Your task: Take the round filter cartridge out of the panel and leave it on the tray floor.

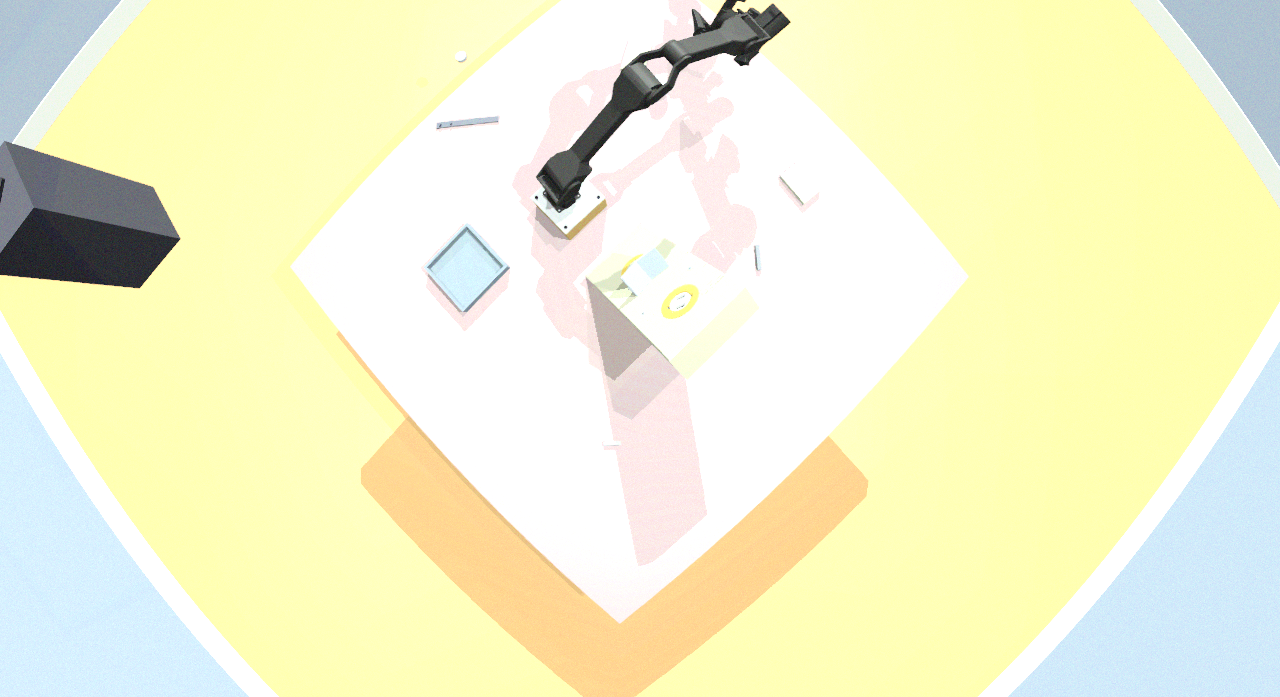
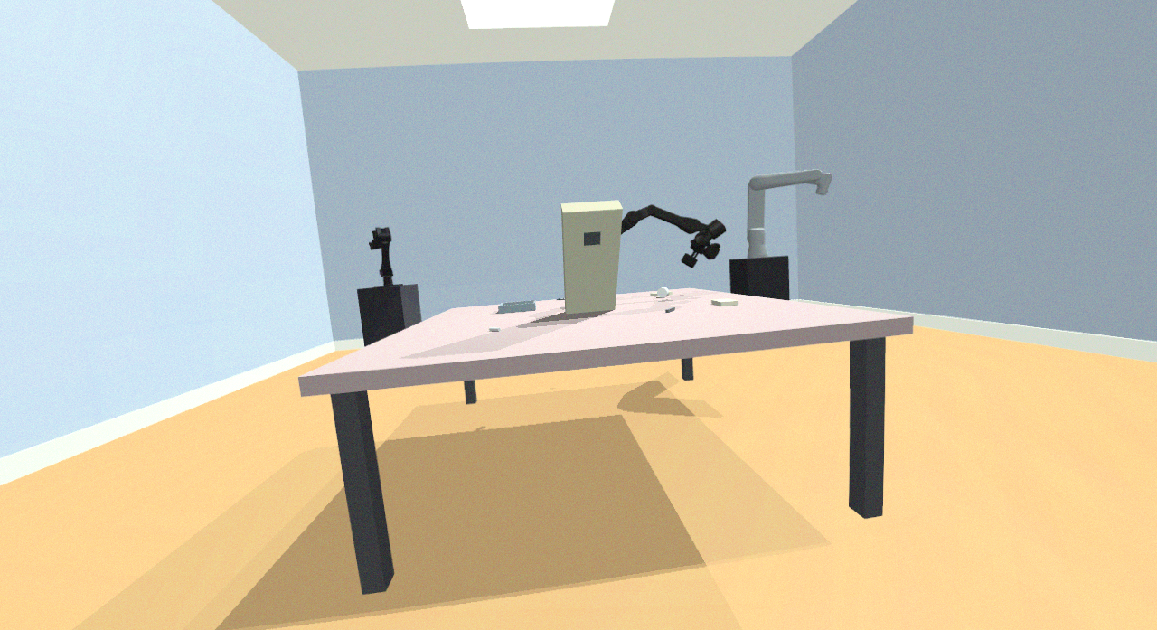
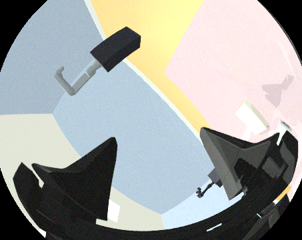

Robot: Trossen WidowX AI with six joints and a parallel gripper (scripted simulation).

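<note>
My gripper tip is now 530 mm short of the round white filter cartridge, 510 mm to the left of it and 80 mm below it. The rest, counted from my gripper tip: light blue tray 820 mm to the right, 180 mm below, 120 mm ahead.
</note>
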